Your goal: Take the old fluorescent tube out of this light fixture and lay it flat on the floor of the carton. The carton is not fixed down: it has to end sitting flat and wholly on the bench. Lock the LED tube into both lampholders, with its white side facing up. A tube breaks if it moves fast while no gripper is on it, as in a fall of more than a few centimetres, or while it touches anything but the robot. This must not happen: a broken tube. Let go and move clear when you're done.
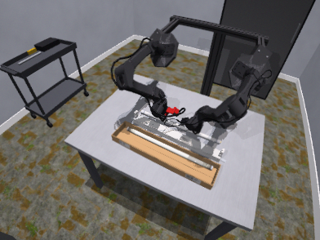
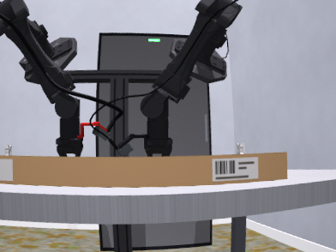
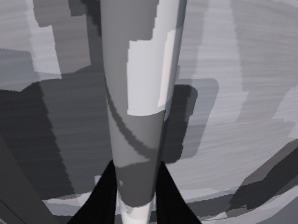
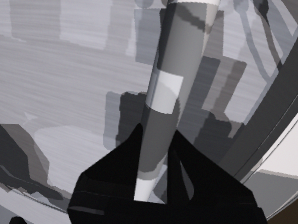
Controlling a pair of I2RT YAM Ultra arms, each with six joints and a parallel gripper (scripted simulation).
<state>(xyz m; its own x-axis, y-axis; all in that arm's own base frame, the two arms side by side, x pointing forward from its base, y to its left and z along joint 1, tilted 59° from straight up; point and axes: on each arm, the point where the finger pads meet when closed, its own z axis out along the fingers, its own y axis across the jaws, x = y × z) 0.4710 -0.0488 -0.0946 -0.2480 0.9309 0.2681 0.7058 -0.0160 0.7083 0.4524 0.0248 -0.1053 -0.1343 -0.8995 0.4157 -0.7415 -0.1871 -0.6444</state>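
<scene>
Now: right hand 12 cm to the right of the LED tube and 1 cm above it. Round my right hand: light fixture: 10 cm ahead, 14 cm to the left, 3 cm above; then carton: 25 cm ahead, 13 cm to the left, 1 cm above; then old fluorescent tube: 20 cm ahead, 13 cm to the left.
Right now the LED tube is 12 cm to the right of my left hand and 1 cm below it. Round my left hand: light fixture: 10 cm ahead, 10 cm to the right, 3 cm above; carton: 25 cm ahead, 11 cm to the right, 1 cm above; old fluorescent tube: 20 cm ahead, 11 cm to the right.
</scene>
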